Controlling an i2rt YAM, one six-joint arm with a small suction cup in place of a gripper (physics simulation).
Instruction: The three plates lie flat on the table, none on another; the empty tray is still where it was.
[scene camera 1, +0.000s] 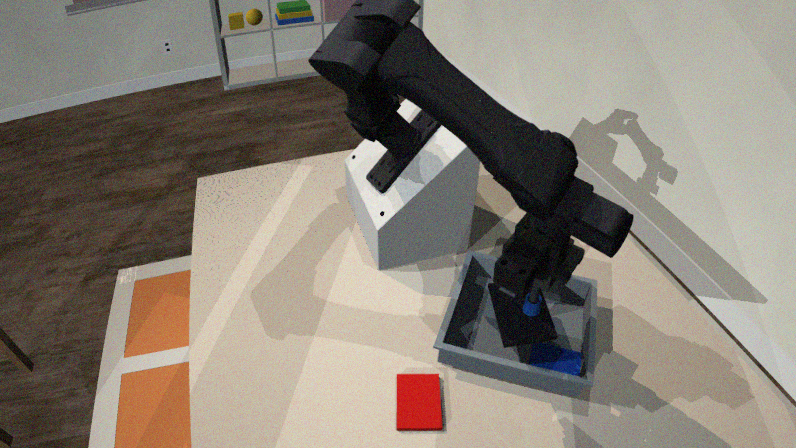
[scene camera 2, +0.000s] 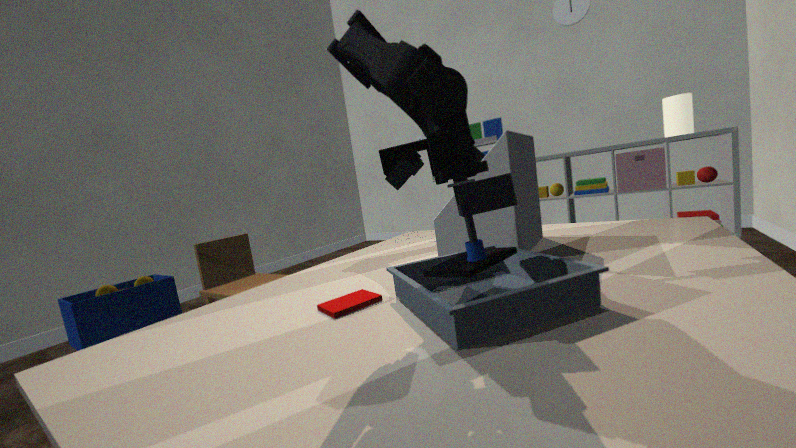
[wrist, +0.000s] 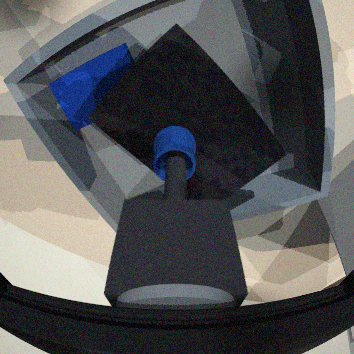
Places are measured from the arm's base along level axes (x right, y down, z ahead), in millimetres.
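Pixels of known places: hand at its tool point: (scene camera 1: 530, 312) (scene camera 2: 478, 265) (wrist: 175, 138); arm's base at its link origin: (scene camera 1: 409, 146) (scene camera 2: 486, 174).
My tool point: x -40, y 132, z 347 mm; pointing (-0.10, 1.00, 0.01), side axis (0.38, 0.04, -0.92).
For each thing: its top centre in the pictures, then the offset to it from my tool point. Level surfaces: height alone.
- black plate at its top centre: (wrist: 193, 139) (scene camera 2: 470, 254) (scene camera 1: 522, 306) dx +14, dy -15, dz -8 mm
- grey-blue tray at its top centre: (wrist: 188, 137) (scene camera 2: 479, 267) (scene camera 1: 524, 311) dx +2, dy +6, dz -10 mm
- blue plate at its top centre: (wrist: 94, 90) (scene camera 1: 556, 360) dx -6, dy +44, dz +78 mm
- red plate at its top centre: (scene camera 1: 418, 400) (scene camera 2: 349, 300) dx +219, dy +47, dz +31 mm
- table at its surface level: dy +56 mm
My suction cup (scene camera 1: 531, 306) (scene camera 2: 474, 251) (wrist: 174, 145), blue and on a thin dark rod, is on the top face of a black plate (scene camera 1: 520, 325) (scene camera 2: 490, 261) (wrist: 185, 90) and holds it at about rim height over the grey-blue tray (scene camera 1: 512, 371) (scene camera 2: 529, 314) (wrist: 327, 100). I cannot tell whether the black plate touches the tray's wall. A blue plate (scene camera 1: 562, 358) (wrist: 82, 92) is inside the tray, in a corner, partly covered from view by the black plate; the tray's wall hides it in scene camera 2. A red plate (scene camera 1: 418, 401) (scene camera 2: 349, 303) lies flat on the table beside the tray.
The arm's grey wedge-shaped base (scene camera 1: 428, 222) (scene camera 2: 526, 189) stands on the table (scene camera 1: 334, 389) (scene camera 2: 222, 356) behind the tray. Off the table are a blue box (scene camera 2: 122, 311) with yellow balls, a chair (scene camera 2: 222, 261) and a shelf unit (scene camera 1: 222, 58) (scene camera 2: 738, 183). A wall runs along the right side in scene camera 1.
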